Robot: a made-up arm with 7 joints.
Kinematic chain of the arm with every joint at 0, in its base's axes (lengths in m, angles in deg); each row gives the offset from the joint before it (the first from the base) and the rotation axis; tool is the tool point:
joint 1: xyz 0 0 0.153 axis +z
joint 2: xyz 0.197 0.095 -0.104 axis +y
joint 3: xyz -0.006 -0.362 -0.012 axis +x
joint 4: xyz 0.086 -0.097 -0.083 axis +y
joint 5: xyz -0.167 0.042 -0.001 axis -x
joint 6: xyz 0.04 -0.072 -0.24 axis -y
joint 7: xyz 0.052 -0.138 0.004 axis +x
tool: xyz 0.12 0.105 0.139
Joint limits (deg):
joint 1: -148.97..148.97
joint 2: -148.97..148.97
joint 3: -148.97..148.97
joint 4: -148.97..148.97
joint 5: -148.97..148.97
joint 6: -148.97..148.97
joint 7: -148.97..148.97
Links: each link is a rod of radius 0.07 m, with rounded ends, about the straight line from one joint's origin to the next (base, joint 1, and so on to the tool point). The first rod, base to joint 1, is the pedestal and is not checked.
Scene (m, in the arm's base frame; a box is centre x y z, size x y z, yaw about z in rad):
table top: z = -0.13
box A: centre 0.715 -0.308 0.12 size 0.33 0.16 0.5 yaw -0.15
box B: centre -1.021 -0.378 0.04 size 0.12 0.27 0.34 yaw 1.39
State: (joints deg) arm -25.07 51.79 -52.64 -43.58 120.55 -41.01 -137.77
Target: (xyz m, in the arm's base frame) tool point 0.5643 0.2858 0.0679
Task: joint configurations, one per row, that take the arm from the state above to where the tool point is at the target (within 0.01 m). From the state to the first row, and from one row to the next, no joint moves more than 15 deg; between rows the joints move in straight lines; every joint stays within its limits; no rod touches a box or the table.
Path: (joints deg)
1: -13.07 55.93 -51.12 -40.61 127.66 -42.50 -133.67
2: -1.07 60.06 -49.61 -37.65 134.76 -43.99 -129.58
3: 10.93 64.20 -48.09 -34.68 141.86 -45.48 -125.48
4: 22.93 68.33 -46.57 -31.72 148.97 -46.97 -121.39
5: 26.17 73.96 -53.38 -21.20 140.31 -41.20 -130.08
6: 29.41 79.60 -60.18 -10.69 131.65 -35.43 -138.78
7: 32.65 85.23 -66.98 -0.17 122.98 -29.67 -147.47

